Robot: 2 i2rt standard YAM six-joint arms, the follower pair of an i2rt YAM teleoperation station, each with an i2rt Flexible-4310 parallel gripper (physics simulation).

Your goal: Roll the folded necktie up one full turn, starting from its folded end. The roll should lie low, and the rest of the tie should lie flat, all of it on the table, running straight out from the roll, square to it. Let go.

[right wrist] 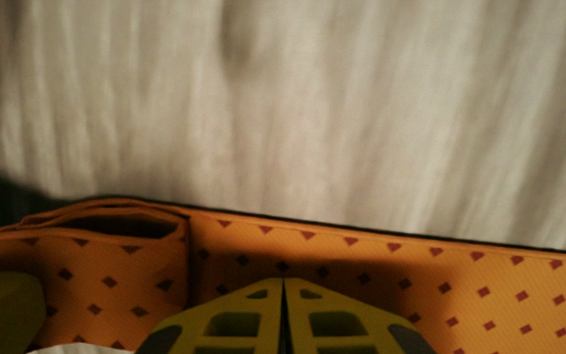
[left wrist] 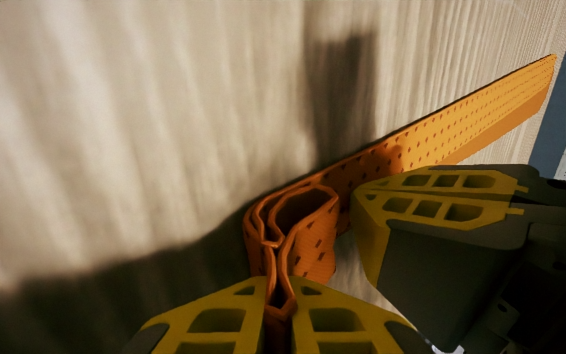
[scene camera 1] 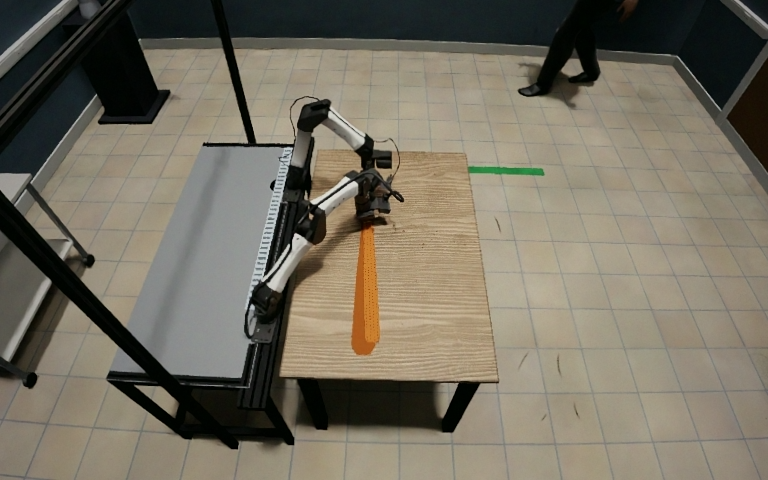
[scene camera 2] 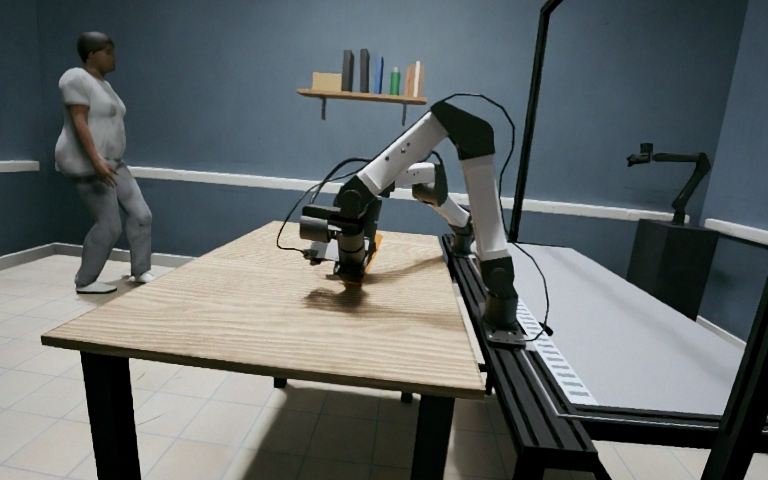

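Observation:
The orange necktie point(scene camera 1: 370, 283) point(scene camera 2: 377, 249) point(left wrist: 430, 135) point(right wrist: 480, 280) runs lengthwise along the table point(scene camera 1: 430, 271) point(scene camera 2: 226, 316). Its folded end is a loose roll point(left wrist: 312, 250) point(right wrist: 105, 295), with open loops facing the left wrist camera, lying over the tie. My left gripper point(left wrist: 278, 289) point(scene camera 2: 352, 280) is shut on the roll's outer layers, which are pinched between its fingers. My right gripper point(right wrist: 283, 292) point(left wrist: 351, 199) point(scene camera 1: 370, 218) is shut with nothing between its fingers. Its tips are low over the tie, close beside the roll. In scene camera 1 the grippers hide the roll.
The two grippers are close together. The arms' black mounting rail point(scene camera 1: 283, 254) point(scene camera 2: 543, 418) runs along one table side, beside a grey platform point(scene camera 1: 192, 249) point(scene camera 2: 634, 339). A walking person point(scene camera 1: 566, 50) point(scene camera 2: 96, 152) is on the floor away from the table.

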